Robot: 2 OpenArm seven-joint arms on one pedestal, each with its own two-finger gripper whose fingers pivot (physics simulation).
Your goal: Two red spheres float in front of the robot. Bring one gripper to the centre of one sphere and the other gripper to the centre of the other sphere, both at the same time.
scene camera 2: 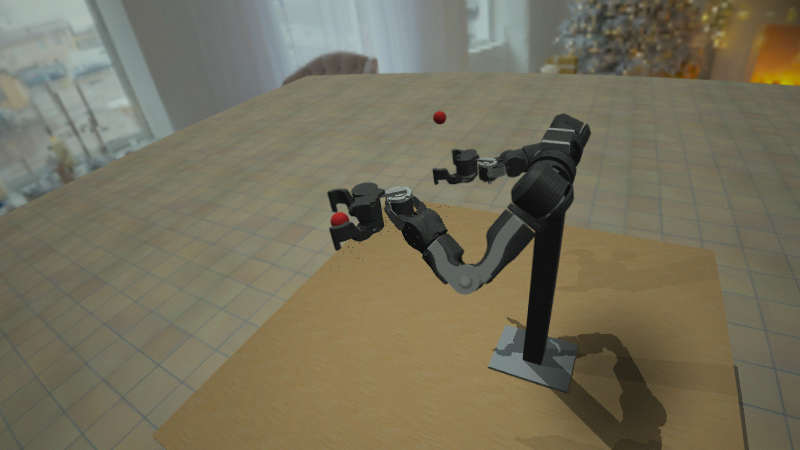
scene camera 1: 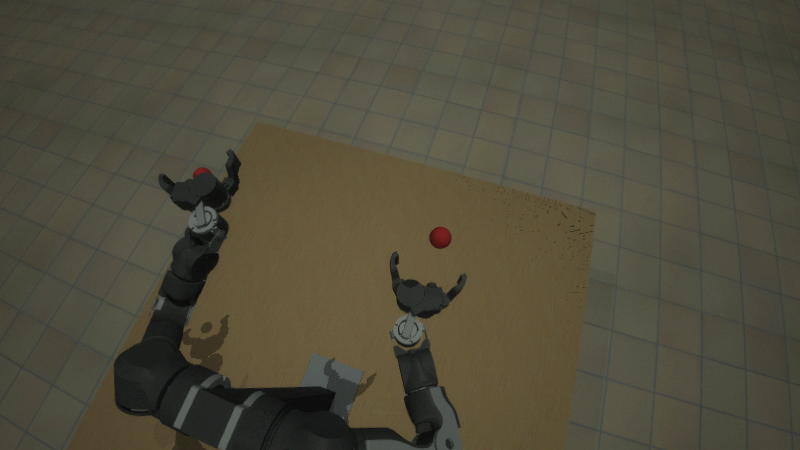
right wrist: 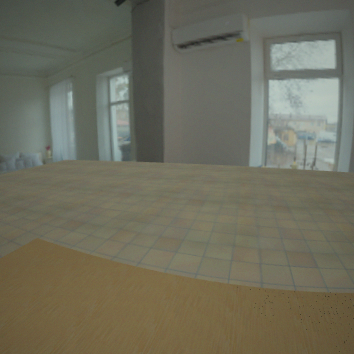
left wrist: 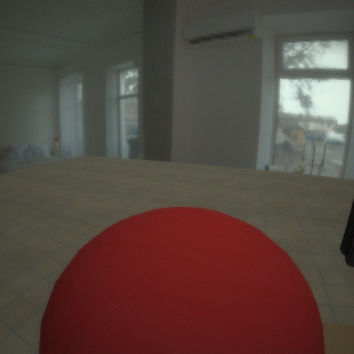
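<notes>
One red sphere (scene camera 1: 201, 172) (scene camera 2: 339, 219) (left wrist: 182, 285) floats between the spread fingers of my left gripper (scene camera 1: 196, 164) (scene camera 2: 333, 219), which is open. It fills the lower middle of the left wrist view. The second red sphere (scene camera 1: 440, 237) (scene camera 2: 439, 117) floats apart from my right gripper (scene camera 1: 429, 265) (scene camera 2: 445, 166), which is open and empty. In scene camera 1 this sphere lies just beyond the fingertips, toward the top of the picture; in scene camera 2 it appears well above the gripper. It does not show in the right wrist view.
Both arms reach out from a black pedestal (scene camera 2: 543, 291) on a grey base plate (scene camera 2: 506, 358). Below lies a wood-coloured board (scene camera 1: 313, 223) (scene camera 2: 335, 358) (right wrist: 125, 305) on a tiled floor (scene camera 1: 671, 279) (scene camera 2: 167, 235). A dark finger part (left wrist: 350, 240) shows at the left wrist view's right edge.
</notes>
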